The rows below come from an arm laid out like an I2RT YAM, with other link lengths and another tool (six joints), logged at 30 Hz.
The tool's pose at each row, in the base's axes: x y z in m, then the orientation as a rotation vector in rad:
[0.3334 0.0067 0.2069 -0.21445 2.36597 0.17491]
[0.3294 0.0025 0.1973 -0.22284 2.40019 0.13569]
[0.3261 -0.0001 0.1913 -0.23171 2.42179 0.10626]
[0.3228 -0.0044 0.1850 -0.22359 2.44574 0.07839]
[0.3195 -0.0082 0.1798 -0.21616 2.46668 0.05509]
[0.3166 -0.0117 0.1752 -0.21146 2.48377 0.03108]
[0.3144 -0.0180 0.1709 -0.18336 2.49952 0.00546]
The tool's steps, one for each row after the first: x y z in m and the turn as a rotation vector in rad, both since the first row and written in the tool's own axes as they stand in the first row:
[0.0100 -0.0039 0.0034 0.02534 0.03563 -0.01335]
[0.0167 -0.0061 0.0050 0.04340 0.05894 -0.02551]
[0.0239 -0.0101 0.0065 0.06504 0.08275 -0.02485]
[0.0303 -0.0134 0.0073 0.08308 0.10368 -0.02372]
[0.0359 -0.0166 0.0079 0.10079 0.12133 -0.02514]
[0.0411 -0.0225 0.0084 0.12629 0.13543 -0.01088]

